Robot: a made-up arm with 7 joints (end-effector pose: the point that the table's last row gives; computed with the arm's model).
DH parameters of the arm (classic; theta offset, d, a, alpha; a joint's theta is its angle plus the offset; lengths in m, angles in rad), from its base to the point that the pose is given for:
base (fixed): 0 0 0 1.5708
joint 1: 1.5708 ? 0 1.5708
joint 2: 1.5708 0 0 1.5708
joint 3: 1.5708 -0.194 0 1.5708
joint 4: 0 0 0 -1.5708
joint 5: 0 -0.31 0 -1.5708
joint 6: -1.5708 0 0 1.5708
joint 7: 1.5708 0 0 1.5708
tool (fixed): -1.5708 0 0 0
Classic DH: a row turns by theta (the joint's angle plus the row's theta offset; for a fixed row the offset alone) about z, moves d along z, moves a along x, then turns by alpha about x.
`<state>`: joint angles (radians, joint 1 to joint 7).
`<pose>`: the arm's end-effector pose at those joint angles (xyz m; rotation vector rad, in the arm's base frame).
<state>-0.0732 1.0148 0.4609 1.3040 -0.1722 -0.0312 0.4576</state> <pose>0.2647 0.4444 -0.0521 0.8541 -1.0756 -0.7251</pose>
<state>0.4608 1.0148 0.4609 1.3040 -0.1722 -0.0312 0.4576</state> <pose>0.2544 0.4444 0.0899 1.0797 -1.5471 -0.5042</pose>
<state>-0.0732 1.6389 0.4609 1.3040 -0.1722 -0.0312 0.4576</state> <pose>0.2782 0.4060 0.1315 1.3574 -0.8754 -1.1250</pose>
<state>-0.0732 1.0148 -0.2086 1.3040 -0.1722 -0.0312 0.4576</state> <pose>0.2773 0.3415 -0.2190 0.3917 -0.7195 -1.1632</pose>
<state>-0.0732 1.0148 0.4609 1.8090 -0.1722 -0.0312 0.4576</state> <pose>0.2727 0.3134 0.0302 0.9186 -1.4284 -1.0959</pose>
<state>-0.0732 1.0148 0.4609 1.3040 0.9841 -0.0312 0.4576</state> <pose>0.2647 0.4444 -0.0521 0.0415 -1.7675 -0.0210</pose>
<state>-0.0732 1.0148 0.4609 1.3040 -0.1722 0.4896 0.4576</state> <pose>0.2647 0.4444 -0.0521 0.8307 -0.7362 -0.3088</pose>
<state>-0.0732 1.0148 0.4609 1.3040 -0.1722 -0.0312 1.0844</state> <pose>0.2647 0.4444 -0.0521 0.3150 -0.7747 -0.9895</pose>
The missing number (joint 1, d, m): -0.14
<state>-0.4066 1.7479 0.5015 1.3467 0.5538 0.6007 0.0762</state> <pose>0.3183 0.3732 0.0691 1.0905 -0.8583 -0.4160</pose>
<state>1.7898 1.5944 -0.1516 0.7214 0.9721 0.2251 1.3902</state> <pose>-0.0236 0.5674 0.2021 0.1303 -2.5015 -0.5757</pose>
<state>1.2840 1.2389 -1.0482 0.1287 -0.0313 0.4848 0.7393</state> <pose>0.1936 0.6028 -0.0364 0.6734 -0.1463 0.1172</pose>
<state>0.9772 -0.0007 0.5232 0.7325 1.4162 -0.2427 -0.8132</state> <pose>0.4524 0.2433 -0.0886 -0.7322 -0.6557 2.1139</pose>
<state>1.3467 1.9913 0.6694 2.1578 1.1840 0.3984 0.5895</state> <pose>-0.1064 0.0950 0.2319 1.3714 -2.2201 -1.4184</pose>
